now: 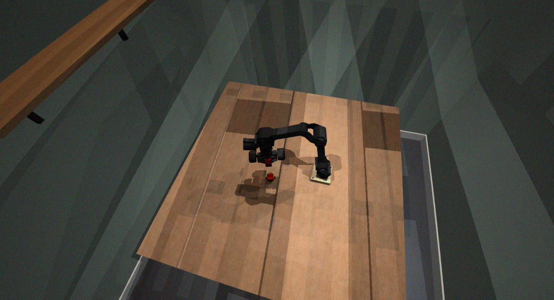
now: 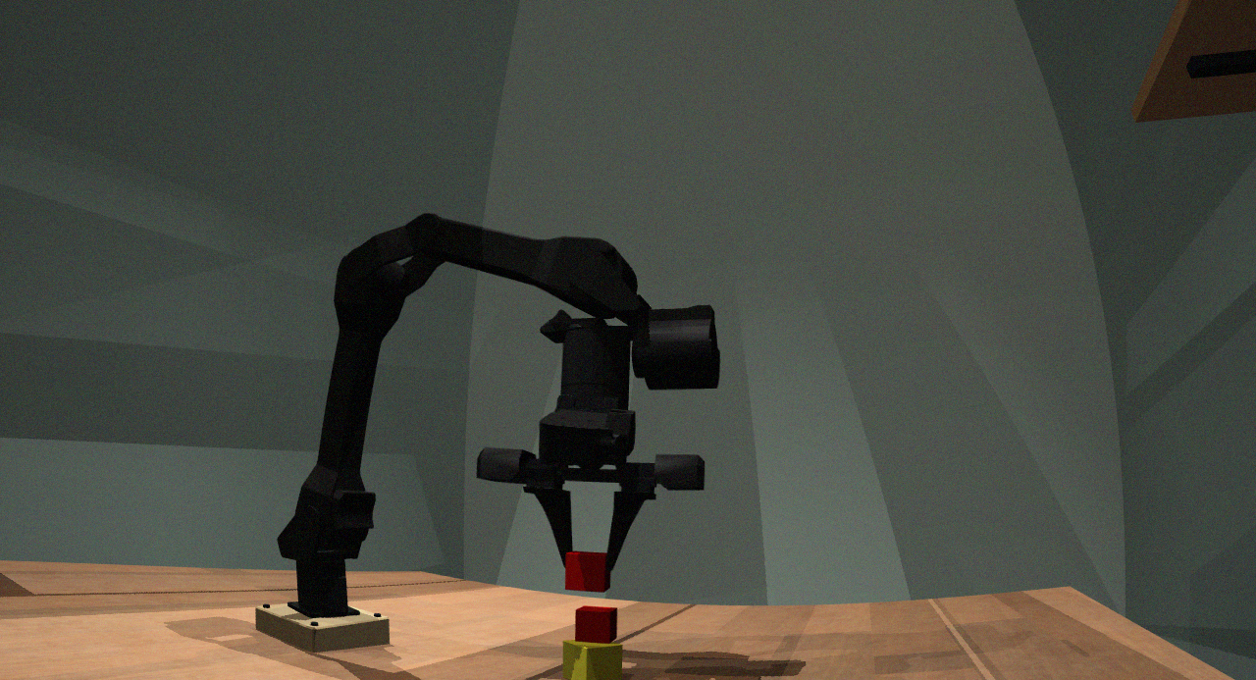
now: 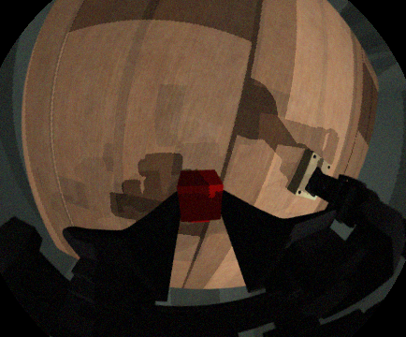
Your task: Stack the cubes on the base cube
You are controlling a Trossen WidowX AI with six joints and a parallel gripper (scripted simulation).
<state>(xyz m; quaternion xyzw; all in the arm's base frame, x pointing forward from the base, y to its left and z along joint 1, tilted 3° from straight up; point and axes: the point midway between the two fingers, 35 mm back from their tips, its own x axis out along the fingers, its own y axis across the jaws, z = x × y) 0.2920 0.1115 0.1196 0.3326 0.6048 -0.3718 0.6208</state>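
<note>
Right now my gripper tip is 2 cm past the yellow cube, 4 cm to the right of it and 10 cm above it.
</note>
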